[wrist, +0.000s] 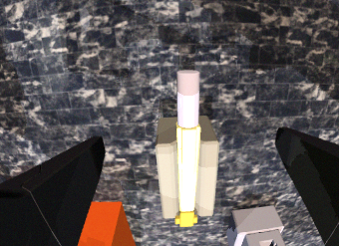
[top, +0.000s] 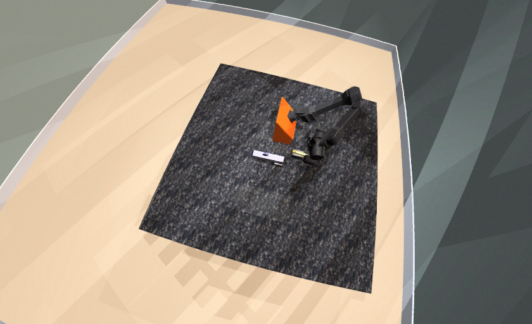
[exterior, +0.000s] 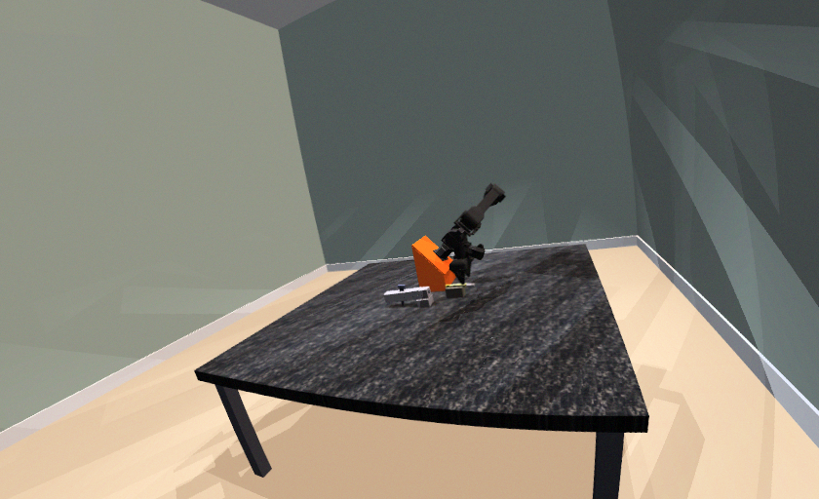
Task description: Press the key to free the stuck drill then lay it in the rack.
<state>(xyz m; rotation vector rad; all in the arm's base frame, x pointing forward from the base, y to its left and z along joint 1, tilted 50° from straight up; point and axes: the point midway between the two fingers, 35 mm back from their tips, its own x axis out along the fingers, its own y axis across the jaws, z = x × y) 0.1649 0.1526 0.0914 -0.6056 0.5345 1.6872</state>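
The drill is 3 cm to the right of my gripper tip and 2 cm below it. The rest, counted from my gripper tip: light grey housing block 10 cm ahead, 20 cm to the right, 3 cm below; then small dark key 10 cm ahead, 23 cm to the right, 1 cm below.
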